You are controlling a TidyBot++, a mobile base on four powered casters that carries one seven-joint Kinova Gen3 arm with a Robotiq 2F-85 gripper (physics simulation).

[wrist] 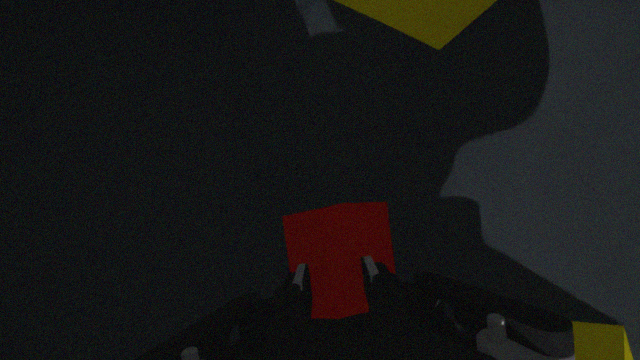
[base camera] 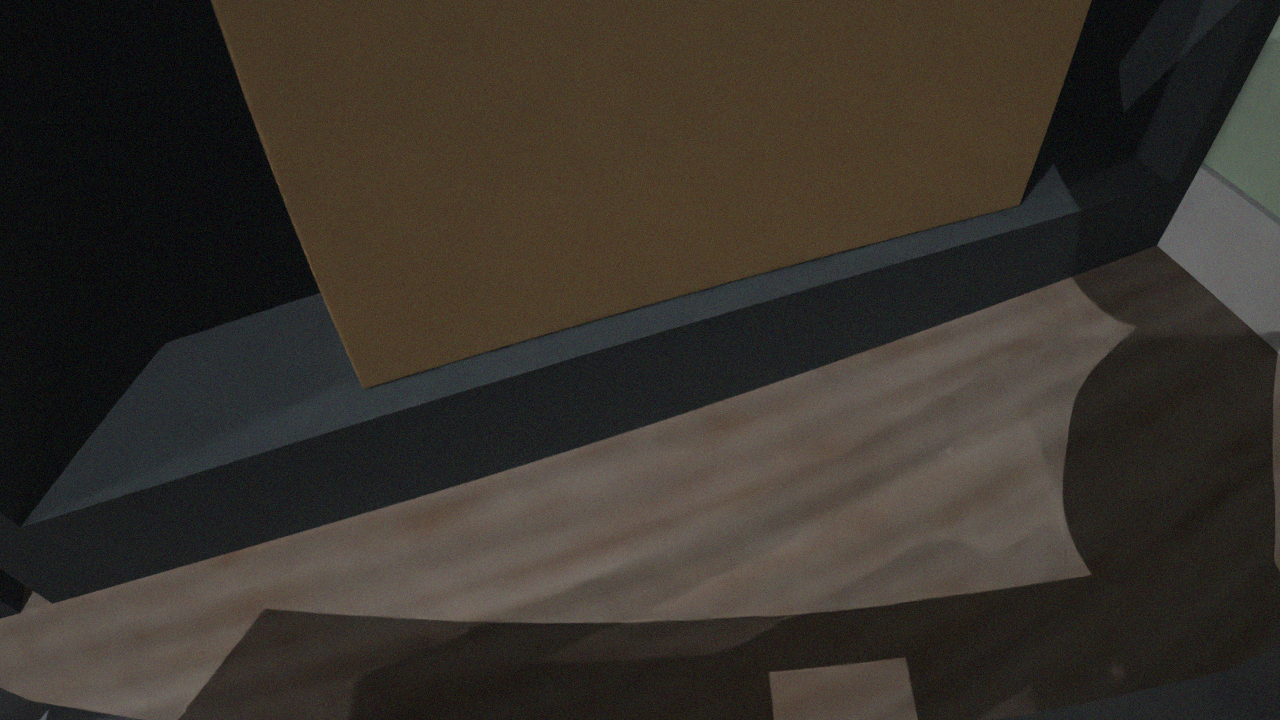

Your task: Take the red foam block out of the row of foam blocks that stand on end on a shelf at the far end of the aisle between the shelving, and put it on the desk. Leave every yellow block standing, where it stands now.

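Places are measured from the arm's base along level axes (x ahead, y left, z up), in centimetres.
Pixels of known places: gripper, between the fingertips: (wrist: pixel 336 274).
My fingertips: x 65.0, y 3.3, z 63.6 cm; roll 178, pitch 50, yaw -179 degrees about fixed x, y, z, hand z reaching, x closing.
Observation:
For each thing: its middle in the pictures, then the offset to it from my fingertips. "spot": a spot on its surface instead. Level surfaces: height alone.
- red foam block, middle of its body: (wrist: pixel 343 271) dx +0.7, dy +0.4, dz -1.3 cm
- large brown box, a spot on its surface: (base camera: pixel 662 161) spot: dx -26.0, dy -5.6, dz -86.7 cm
- Wooden floor, height of its surface: dz -103.3 cm
In the wrist view the red foam block (wrist: pixel 336 227) stands low in the middle, with its near part between the two fingers. My gripper (wrist: pixel 336 274) is shut on the red block; the fingertips cover parts of its left and right sides. One yellow block (wrist: pixel 430 20) shows in part at the top edge, apart from the red one. Another yellow block (wrist: pixel 597 342) shows in part at the lower right, beside the gripper's right finger linkage. The block's foot is hard to make out in the dark. The desk does not show in either view.
In the base view a large brown box (base camera: pixel 662 161) stands on the bottom board of a dark shelf unit (base camera: pixel 572 438). Wooden floor (base camera: pixel 716 501) with dark shadows lies before it. A pale skirting board (base camera: pixel 1208 250) and green wall (base camera: pixel 1257 134) are at the right.

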